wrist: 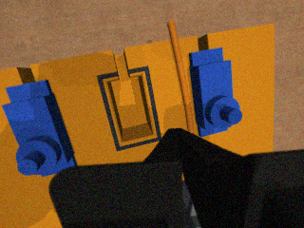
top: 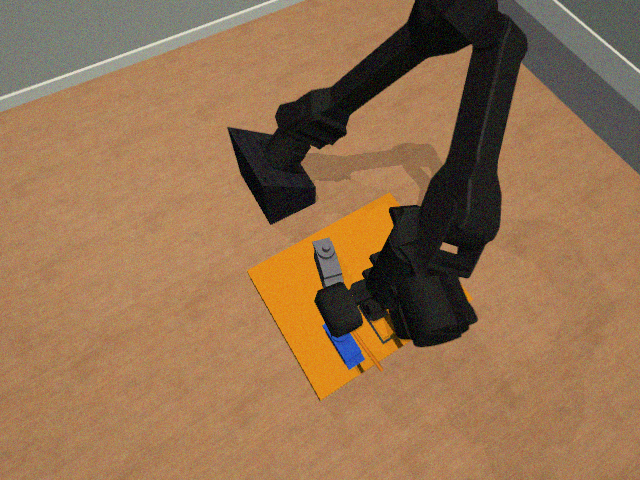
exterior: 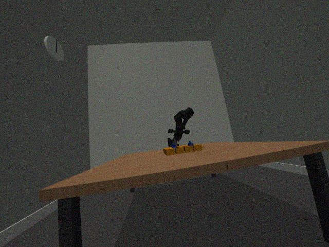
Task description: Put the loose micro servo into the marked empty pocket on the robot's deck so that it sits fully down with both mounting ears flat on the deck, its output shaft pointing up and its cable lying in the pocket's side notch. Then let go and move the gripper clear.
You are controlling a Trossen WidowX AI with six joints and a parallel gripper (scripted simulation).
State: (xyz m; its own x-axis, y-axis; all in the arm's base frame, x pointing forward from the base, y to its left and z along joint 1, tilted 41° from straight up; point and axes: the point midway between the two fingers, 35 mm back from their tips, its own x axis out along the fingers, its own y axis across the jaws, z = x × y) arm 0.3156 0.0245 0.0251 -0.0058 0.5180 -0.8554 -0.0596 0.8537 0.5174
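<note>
Right now my gripper tip is 10 cm past the orange deck, 7 cm above it and 1 cm to the right of it.
</note>
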